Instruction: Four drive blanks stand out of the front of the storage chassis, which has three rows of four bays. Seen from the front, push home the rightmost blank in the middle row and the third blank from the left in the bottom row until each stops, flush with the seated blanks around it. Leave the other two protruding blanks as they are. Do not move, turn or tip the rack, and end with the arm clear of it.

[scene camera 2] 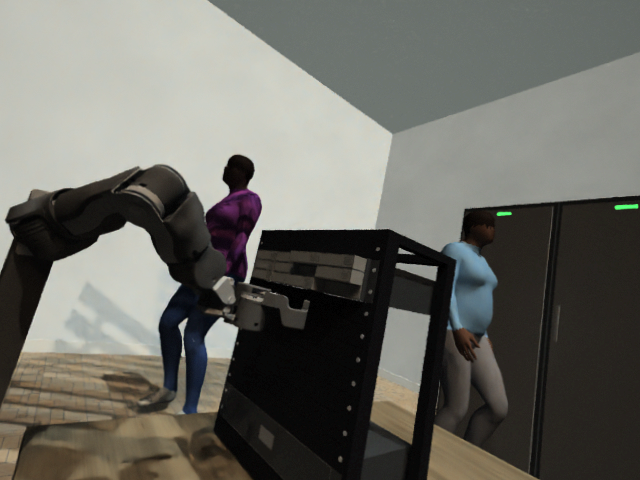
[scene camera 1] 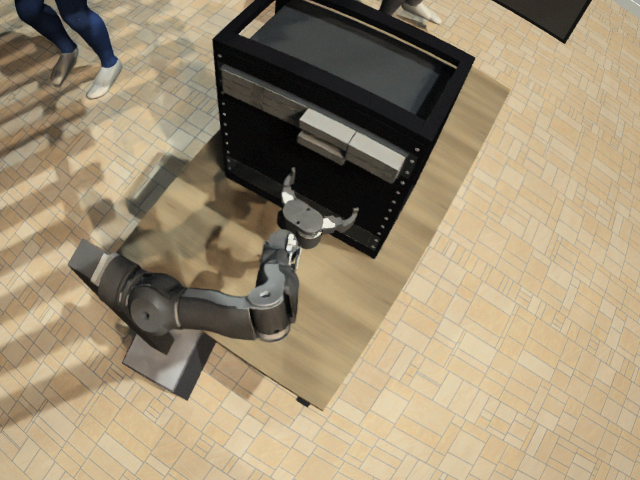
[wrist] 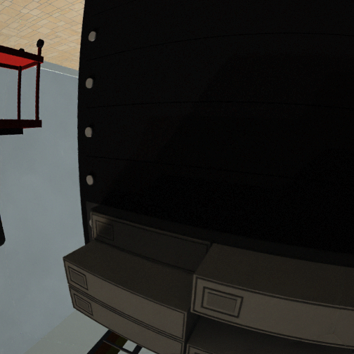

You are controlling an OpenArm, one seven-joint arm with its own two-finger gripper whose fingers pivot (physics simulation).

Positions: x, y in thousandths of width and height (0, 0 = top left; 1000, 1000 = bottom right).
black rack: scene camera 2 455, 828; scene camera 1 559, 234; wrist 589, 411
